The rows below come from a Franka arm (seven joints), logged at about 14 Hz.
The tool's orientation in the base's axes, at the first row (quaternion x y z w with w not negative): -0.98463 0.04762 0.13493 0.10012
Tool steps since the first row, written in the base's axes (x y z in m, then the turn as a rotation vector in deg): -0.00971 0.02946 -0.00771 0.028 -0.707 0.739; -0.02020 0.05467 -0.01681 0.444 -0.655 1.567; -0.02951 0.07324 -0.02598 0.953 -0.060 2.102; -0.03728 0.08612 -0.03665 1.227 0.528 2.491; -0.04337 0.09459 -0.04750 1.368 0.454 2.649; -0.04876 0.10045 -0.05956 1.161 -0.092 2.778; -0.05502 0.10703 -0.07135 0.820 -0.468 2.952
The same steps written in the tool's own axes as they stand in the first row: -0.00916 -0.02614 0.01595 -0.129 0.550 -0.853; -0.01840 -0.04779 0.03252 0.038 0.296 -1.730; -0.02604 -0.06309 0.04745 0.339 -0.444 -2.240; -0.03141 -0.07274 0.06222 0.456 -1.122 -2.554; -0.03483 -0.07827 0.07579 0.553 -1.096 -2.755; -0.03708 -0.08111 0.08978 0.355 -0.563 -2.938; -0.04027 -0.08460 0.10389 0.005 -0.187 -3.094
